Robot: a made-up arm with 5 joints. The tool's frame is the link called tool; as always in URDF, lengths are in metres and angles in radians. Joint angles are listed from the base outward. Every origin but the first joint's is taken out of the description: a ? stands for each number. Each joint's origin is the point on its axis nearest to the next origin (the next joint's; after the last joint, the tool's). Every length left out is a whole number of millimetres.
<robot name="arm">
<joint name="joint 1" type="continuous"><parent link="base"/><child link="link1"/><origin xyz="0.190 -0.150 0.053" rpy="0.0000 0.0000 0.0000"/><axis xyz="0 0 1"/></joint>
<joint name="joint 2" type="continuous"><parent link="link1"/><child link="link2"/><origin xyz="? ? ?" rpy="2.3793 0.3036 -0.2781"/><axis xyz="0 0 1"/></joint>
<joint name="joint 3" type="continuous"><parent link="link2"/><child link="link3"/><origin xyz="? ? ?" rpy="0.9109 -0.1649 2.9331"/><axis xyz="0 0 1"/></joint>
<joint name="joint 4" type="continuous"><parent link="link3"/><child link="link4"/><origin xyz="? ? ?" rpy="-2.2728 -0.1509 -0.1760"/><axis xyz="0 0 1"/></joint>
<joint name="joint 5" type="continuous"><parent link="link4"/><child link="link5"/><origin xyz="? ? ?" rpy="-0.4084 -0.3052 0.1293"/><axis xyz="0 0 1"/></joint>
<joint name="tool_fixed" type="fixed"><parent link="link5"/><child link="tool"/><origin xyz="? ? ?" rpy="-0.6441 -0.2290 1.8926"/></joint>
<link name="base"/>
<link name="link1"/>
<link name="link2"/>
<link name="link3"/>
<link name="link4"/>
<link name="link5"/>
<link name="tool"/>
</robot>
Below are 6 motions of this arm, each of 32 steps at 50 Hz.
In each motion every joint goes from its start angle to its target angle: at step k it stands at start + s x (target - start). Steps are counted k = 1, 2, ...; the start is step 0. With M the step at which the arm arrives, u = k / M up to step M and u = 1 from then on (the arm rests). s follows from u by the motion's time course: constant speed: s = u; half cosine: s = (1 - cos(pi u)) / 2; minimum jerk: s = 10 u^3 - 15 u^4 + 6 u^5.
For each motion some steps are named. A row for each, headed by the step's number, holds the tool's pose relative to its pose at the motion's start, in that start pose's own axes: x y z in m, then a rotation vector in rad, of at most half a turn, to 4 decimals.
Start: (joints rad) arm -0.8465 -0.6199 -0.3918 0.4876 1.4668
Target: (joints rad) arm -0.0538 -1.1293 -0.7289 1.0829 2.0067
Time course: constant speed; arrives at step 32
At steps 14, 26, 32:
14: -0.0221 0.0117 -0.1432 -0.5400 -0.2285 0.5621
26: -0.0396 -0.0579 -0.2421 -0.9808 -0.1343 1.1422
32: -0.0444 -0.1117 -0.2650 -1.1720 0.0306 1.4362

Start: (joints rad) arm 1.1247 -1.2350 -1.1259 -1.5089 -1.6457
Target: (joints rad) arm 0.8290 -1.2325 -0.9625 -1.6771 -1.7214
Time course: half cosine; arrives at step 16
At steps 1, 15, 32:
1: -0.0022 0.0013 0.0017 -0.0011 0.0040 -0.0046
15: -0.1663 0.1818 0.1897 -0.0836 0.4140 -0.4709
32: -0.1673 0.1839 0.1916 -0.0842 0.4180 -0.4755

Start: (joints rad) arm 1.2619 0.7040 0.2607 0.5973 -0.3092
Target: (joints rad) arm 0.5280 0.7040 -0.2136 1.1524 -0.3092
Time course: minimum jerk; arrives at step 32
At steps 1, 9, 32:
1: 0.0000 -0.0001 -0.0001 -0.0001 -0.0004 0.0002
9: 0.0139 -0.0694 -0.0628 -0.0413 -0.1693 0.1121
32: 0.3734 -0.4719 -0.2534 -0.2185 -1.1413 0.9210

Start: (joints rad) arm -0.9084 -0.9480 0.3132 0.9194 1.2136
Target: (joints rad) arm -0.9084 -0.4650 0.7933 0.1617 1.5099
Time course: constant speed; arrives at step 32
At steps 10, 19, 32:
10: 0.0317 0.0004 0.0187 0.1772 0.2380 -0.1505
19: 0.0478 -0.0107 0.0042 0.2824 0.4729 -0.2919
32: 0.0238 -0.0326 -0.0536 0.3326 0.8370 -0.4927

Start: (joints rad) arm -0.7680 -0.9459 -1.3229 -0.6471 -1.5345
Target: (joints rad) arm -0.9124 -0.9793 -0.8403 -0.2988 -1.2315
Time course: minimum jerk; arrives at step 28
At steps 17, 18, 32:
17: 0.0436 0.1019 0.0130 -0.0007 -0.1954 -0.0773
18: 0.0488 0.1089 0.0133 -0.0061 -0.2132 -0.0829
32: 0.0721 0.1348 0.0137 -0.0378 -0.2881 -0.1035

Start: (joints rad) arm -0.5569 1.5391 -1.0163 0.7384 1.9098
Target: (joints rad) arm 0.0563 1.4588 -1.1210 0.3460 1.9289
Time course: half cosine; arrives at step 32
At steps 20, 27, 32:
20: 0.0283 -0.3288 -0.1977 -0.5011 0.1308 -0.3629
27: 0.0108 -0.4622 -0.2273 -0.6883 0.1630 -0.4865
32: 0.0048 -0.4938 -0.2308 -0.7331 0.1694 -0.5150

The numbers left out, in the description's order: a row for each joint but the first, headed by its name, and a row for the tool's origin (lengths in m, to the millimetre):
joint 2: -0.416 0.023 0.000
joint 3: 0.009 0.102 0.000
joint 4: -0.099 -0.194 0.000
joint 5: -0.071 -0.326 0.000
tool: 0.027 -0.011 0.000

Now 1 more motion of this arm.
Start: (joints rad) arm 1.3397 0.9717 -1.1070 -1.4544 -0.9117
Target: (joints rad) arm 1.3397 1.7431 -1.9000 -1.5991 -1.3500
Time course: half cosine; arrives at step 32
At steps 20, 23, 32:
20: 0.0195 -0.0713 -0.1017 -0.4686 -0.0079 -0.3366
23: 0.0193 -0.0866 -0.1099 -0.5583 -0.0010 -0.4092
32: 0.0160 -0.1078 -0.1157 -0.6898 0.0134 -0.5197

